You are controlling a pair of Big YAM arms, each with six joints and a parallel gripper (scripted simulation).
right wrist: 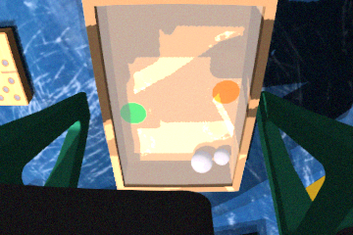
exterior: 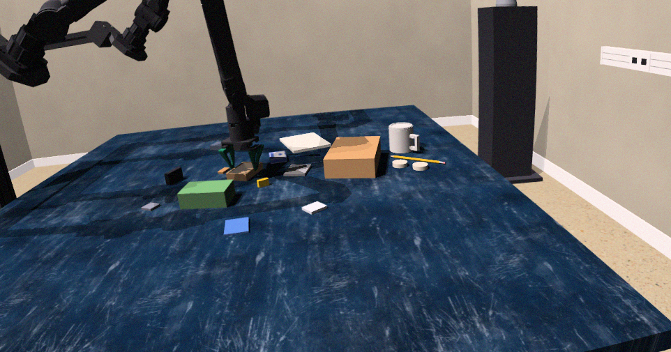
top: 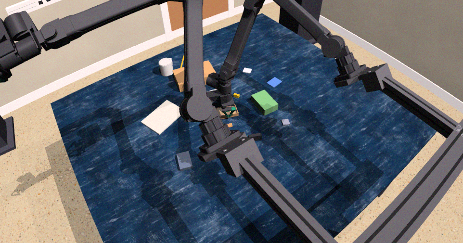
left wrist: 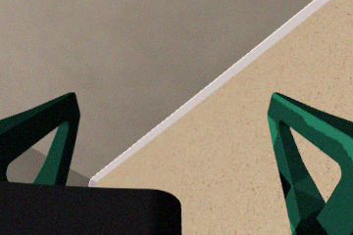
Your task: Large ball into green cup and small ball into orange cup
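The covered wooden puzzle lies 20 mm below my right hand. From my right hand the other things lie so: yellow block 110 mm to the right, 80 mm ahead, 10 mm below; then black block 230 mm behind, 20 mm to the right; then green block 200 mm to the right, 60 mm behind.
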